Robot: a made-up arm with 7 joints. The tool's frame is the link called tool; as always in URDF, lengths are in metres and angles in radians.
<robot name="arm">
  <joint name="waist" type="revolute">
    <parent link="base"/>
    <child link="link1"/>
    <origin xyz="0 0 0.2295" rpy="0 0 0"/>
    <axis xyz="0 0 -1"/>
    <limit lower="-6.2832" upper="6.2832"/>
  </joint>
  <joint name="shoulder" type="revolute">
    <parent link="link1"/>
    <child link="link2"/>
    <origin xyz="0 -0.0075 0.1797" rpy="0 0 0"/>
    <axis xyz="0 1 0"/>
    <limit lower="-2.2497" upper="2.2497"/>
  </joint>
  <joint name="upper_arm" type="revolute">
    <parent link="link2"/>
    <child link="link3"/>
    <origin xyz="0 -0.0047 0.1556" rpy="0 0 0"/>
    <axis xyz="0 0 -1"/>
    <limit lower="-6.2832" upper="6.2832"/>
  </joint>
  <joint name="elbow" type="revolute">
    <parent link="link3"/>
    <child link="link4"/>
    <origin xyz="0 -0.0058 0.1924" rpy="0 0 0"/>
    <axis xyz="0 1 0"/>
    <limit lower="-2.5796" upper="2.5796"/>
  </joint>
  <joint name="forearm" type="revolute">
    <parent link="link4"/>
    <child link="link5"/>
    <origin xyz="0 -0.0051 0.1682" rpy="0 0 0"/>
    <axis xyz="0 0 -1"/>
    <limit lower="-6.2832" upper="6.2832"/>
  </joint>
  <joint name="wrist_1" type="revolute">
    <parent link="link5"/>
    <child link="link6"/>
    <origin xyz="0 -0.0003 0.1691" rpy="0 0 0"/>
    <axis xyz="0 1 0"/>
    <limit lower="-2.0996" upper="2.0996"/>
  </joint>
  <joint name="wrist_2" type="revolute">
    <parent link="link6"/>
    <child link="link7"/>
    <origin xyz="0 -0.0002 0.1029" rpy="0 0 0"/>
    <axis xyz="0 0 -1"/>
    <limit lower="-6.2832" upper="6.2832"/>
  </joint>
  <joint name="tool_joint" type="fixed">
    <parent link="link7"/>
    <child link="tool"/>
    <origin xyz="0 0 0" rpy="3.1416 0 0"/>
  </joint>
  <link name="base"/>
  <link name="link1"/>
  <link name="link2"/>
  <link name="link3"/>
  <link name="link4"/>
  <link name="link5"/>
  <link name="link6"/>
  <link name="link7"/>
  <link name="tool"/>
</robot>
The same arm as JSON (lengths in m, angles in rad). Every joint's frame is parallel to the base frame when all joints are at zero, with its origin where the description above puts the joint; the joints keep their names.
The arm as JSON. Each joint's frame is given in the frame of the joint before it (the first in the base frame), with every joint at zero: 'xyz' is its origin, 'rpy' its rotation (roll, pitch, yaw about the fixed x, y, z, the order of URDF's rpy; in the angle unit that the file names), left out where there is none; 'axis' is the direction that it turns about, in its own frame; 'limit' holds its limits. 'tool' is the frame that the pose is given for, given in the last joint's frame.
{
  "units": {
    "length": "m",
    "angle": "rad"
  },
  "joints": [
    {
      "name": "waist",
      "type": "revolute",
      "origin": {
        "xyz": [
          0.0,
          0.0,
          0.2295
        ]
      },
      "axis": [
        0.0,
        0.0,
        -1.0
      ],
      "limit": {
        "lower": -6.2832,
        "upper": 6.2832
      }
    },
    {
      "name": "shoulder",
      "type": "revolute",
      "origin": {
        "xyz": [
          0.0,
          -0.0075,
          0.1797
        ]
      },
      "axis": [
        0.0,
        1.0,
        0.0
      ],
      "limit": {
        "lower": -2.2497,
        "upper": 2.2497
      }
    },
    {
      "name": "upper_arm",
      "type": "revolute",
      "origin": {
        "xyz": [
          0.0,
          -0.0047,
          0.1556
        ]
      },
      "axis": [
        0.0,
        0.0,
        -1.0
      ],
      "limit": {
        "lower": -6.2832,
        "upper": 6.2832
      }
    },
    {
      "name": "elbow",
      "type": "revolute",
      "origin": {
        "xyz": [
          0.0,
          -0.0058,
          0.1924
        ]
      },
      "axis": [
        0.0,
        1.0,
        0.0
      ],
      "limit": {
        "lower": -2.5796,
        "upper": 2.5796
      }
    },
    {
      "name": "forearm",
      "type": "revolute",
      "origin": {
        "xyz": [
          0.0,
          -0.0051,
          0.1682
        ]
      },
      "axis": [
        0.0,
        0.0,
        -1.0
      ],
      "limit": {
        "lower": -6.2832,
        "upper": 6.2832
      }
    },
    {
      "name": "wrist_1",
      "type": "revolute",
      "origin": {
        "xyz": [
          0.0,
          -0.0003,
          0.1691
        ]
      },
      "axis": [
        0.0,
        1.0,
        0.0
      ],
      "limit": {
        "lower": -2.0996,
        "upper": 2.0996
      }
    },
    {
      "name": "wrist_2",
      "type": "revolute",
      "origin": {
        "xyz": [
          0.0,
          -0.0002,
          0.1029
        ]
      },
      "axis": [
        0.0,
        0.0,
        -1.0
      ],
      "limit": {
        "lower": -6.2832,
        "upper": 6.2832
      }
    }
  ],
  "tool": {
    "origin": {
      "xyz": [
        0.0,
        0.0,
        0.0
      ],
      "rpy": [
        -3.1416,
        0.0,
        0.0
      ]
    }
  }
}

